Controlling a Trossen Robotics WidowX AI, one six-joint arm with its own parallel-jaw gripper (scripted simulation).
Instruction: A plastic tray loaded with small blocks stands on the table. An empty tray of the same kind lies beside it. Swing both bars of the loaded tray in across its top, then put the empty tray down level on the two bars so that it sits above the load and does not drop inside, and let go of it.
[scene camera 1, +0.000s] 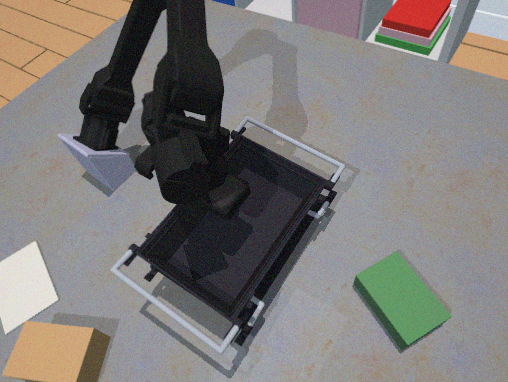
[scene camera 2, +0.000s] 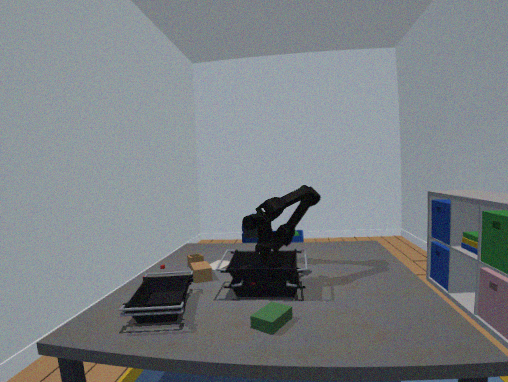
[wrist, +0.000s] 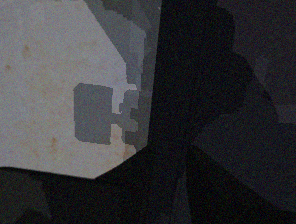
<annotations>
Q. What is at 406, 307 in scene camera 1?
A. A green block.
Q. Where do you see a black plastic tray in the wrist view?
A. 222, 88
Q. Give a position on a black plastic tray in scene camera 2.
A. At 244, 266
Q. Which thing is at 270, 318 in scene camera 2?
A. A green block.
</annotations>
